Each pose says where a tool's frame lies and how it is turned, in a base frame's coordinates. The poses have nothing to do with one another.
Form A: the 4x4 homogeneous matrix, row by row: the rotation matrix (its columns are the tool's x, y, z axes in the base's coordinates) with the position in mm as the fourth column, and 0 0 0 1 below. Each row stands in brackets.
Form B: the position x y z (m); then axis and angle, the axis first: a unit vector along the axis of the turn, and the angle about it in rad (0 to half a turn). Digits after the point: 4 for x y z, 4 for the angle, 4 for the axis.
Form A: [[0.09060, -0.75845, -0.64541, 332.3], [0.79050, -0.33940, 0.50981, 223.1], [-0.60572, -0.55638, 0.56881, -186.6], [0, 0, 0, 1]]
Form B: 0.3323, 0.2231, -0.1866, -0.5669, -0.0211, 0.8235, 1.9177
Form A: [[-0.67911, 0.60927, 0.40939, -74.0], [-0.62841, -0.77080, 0.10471, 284.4], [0.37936, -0.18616, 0.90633, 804.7], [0, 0, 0, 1]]
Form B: -0.0740, 0.2844, 0.8047, -0.2287, 0.0236, -0.9732, 2.4524
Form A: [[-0.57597, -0.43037, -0.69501, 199.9], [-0.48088, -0.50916, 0.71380, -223.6], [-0.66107, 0.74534, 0.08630, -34.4], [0, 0, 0, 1]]
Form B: 0.1999, -0.2236, -0.0344, 0.4602, -0.4952, -0.7369, 3.1073
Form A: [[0.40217, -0.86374, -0.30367, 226.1], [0.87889, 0.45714, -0.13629, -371.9], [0.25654, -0.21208, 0.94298, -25.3], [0, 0, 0, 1]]
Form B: 0.2261, -0.3719, -0.0253, -0.0414, -0.3058, 0.9512, 1.1580
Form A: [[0.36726, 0.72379, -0.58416, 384.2], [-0.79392, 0.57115, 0.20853, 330.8], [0.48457, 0.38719, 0.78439, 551.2], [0, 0, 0, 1]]
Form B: 0.3842, 0.3308, 0.5512, 0.0958, -0.5731, -0.8139, 1.2010
